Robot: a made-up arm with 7 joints. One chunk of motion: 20 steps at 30 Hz.
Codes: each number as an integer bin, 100 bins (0 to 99) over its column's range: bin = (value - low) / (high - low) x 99, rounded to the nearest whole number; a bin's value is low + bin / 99 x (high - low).
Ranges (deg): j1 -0.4..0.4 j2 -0.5..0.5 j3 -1.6..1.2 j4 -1..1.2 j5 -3..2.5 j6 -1.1..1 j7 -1.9..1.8
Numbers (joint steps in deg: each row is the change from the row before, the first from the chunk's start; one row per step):
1: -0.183 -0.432 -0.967 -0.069 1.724 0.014 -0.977
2: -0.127 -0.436 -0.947 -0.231 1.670 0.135 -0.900
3: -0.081 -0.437 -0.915 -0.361 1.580 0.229 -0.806
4: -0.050 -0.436 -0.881 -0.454 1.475 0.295 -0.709
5: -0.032 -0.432 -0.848 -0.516 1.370 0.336 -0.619
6: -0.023 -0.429 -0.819 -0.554 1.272 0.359 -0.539
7: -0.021 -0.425 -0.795 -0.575 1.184 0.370 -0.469
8: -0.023 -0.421 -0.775 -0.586 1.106 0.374 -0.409
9: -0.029 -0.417 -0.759 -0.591 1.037 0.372 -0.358
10: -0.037 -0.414 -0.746 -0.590 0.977 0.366 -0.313
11: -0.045 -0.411 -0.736 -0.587 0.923 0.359 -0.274
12: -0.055 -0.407 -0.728 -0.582 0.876 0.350 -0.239
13: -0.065 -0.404 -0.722 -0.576 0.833 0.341 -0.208
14: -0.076 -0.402 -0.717 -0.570 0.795 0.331 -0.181
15: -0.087 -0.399 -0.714 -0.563 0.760 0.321 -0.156
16: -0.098 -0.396 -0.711 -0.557 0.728 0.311 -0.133
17: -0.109 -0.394 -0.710 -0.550 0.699 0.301 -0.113
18: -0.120 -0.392 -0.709 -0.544 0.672 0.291 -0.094
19: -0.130 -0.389 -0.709 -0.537 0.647 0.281 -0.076
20: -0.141 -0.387 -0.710 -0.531 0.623 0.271 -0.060
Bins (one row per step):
1: 27 7 22 42 85 53 25
2: 34 6 23 35 84 58 27
3: 39 6 24 29 82 63 29
4: 43 6 25 25 81 66 32
5: 46 7 27 22 79 68 34
6: 47 7 28 20 77 69 36
7: 47 7 28 19 75 69 38
8: 47 8 29 19 74 69 40
9: 46 8 30 18 73 69 41
10: 45 9 30 18 72 69 42
11: 44 9 31 19 71 69 44
12: 43 9 31 19 70 68 44
13: 41 10 31 19 69 68 45
14: 40 10 31 19 68 67 46
15: 39 10 31 20 68 67 47
16: 37 10 31 20 67 67 47
17: 36 10 31 20 67 66 48
18: 35 11 32 21 66 66 48
19: 33 11 32 21 66 65 49
20: 32 11 31 21 65 65 49

